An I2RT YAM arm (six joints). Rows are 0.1 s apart.
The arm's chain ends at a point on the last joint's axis. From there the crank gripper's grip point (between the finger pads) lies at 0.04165 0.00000 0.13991 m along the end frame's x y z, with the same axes.
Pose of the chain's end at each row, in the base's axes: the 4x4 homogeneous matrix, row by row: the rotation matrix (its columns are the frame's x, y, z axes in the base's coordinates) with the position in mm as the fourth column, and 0 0 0 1 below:
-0.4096 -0.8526 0.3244 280.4; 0.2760 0.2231 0.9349 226.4; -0.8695 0.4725 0.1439 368.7; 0 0 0 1
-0.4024 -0.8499 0.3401 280.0; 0.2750 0.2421 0.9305 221.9; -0.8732 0.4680 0.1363 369.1; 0 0 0 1
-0.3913 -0.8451 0.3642 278.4; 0.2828 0.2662 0.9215 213.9; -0.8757 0.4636 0.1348 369.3; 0 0 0 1
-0.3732 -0.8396 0.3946 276.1; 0.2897 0.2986 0.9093 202.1; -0.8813 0.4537 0.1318 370.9; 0 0 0 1
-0.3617 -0.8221 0.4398 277.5; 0.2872 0.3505 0.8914 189.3; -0.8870 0.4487 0.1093 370.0; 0 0 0 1
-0.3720 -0.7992 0.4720 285.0; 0.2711 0.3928 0.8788 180.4; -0.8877 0.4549 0.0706 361.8; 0 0 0 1
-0.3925 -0.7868 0.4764 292.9; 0.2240 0.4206 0.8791 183.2; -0.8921 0.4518 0.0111 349.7; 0 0 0 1
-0.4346 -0.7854 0.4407 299.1; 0.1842 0.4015 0.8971 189.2; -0.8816 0.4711 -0.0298 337.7; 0 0 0 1
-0.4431 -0.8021 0.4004 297.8; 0.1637 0.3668 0.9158 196.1; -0.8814 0.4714 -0.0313 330.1; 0 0 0 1
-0.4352 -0.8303 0.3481 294.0; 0.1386 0.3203 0.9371 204.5; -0.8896 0.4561 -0.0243 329.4; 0 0 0 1
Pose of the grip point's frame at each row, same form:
-0.4096 -0.8526 0.3244 308.7; 0.2760 0.2231 0.9349 368.7; -0.8695 0.4725 0.1439 352.6; 0 0 0 1
-0.4024 -0.8499 0.3401 310.8; 0.2750 0.2421 0.9305 363.5; -0.8732 0.4680 0.1363 351.8; 0 0 0 1
-0.3913 -0.8451 0.3642 313.1; 0.2828 0.2662 0.9215 354.6; -0.8757 0.4636 0.1348 351.7; 0 0 0 1
-0.3732 -0.8396 0.3946 315.8; 0.2897 0.2986 0.9093 341.4; -0.8813 0.4537 0.1318 352.6; 0 0 0 1
-0.3617 -0.8221 0.4398 324.0; 0.2872 0.3505 0.8914 326.0; -0.8870 0.4487 0.1093 348.3; 0 0 0 1
-0.3720 -0.7992 0.4720 335.5; 0.2711 0.3928 0.8788 314.6; -0.8877 0.4549 0.0706 334.7; 0 0 0 1
-0.3925 -0.7868 0.4764 343.2; 0.2240 0.4206 0.8791 315.5; -0.8921 0.4518 0.0111 314.1; 0 0 0 1
-0.4346 -0.7854 0.4407 342.7; 0.1842 0.4015 0.8971 322.4; -0.8816 0.4711 -0.0298 296.8; 0 0 0 1
-0.4431 -0.8021 0.4004 335.4; 0.1637 0.3668 0.9158 331.0; -0.8814 0.4714 -0.0313 289.0; 0 0 0 1
-0.4352 -0.8303 0.3481 324.6; 0.1386 0.3203 0.9371 341.4; -0.8896 0.4561 -0.0243 288.9; 0 0 0 1

